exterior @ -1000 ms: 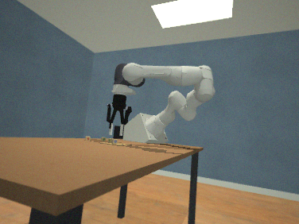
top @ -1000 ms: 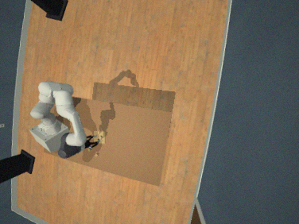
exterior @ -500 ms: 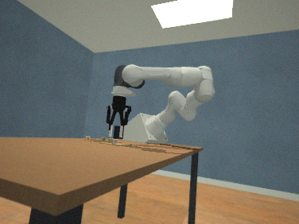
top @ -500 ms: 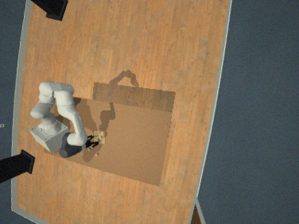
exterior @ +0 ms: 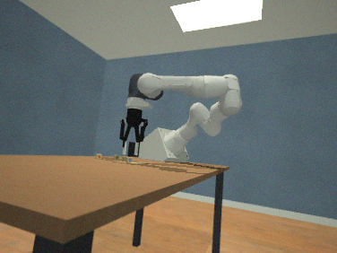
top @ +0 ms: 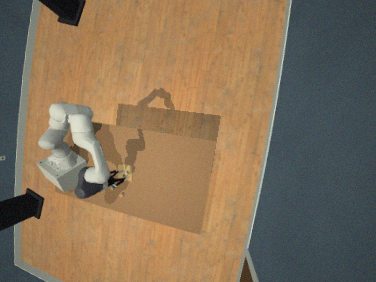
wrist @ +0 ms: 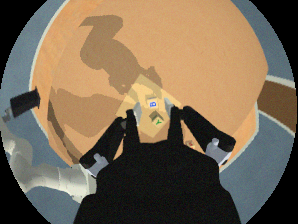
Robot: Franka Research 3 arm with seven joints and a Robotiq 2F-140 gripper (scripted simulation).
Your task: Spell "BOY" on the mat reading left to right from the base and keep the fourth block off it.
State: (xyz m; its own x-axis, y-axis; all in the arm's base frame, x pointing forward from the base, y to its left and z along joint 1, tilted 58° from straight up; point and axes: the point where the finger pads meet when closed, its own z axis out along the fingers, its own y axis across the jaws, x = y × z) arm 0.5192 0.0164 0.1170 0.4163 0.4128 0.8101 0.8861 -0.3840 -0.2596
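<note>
Now: hand 2 cm past the mat, 1 cm to the left of it and 7 cm above it.
</note>
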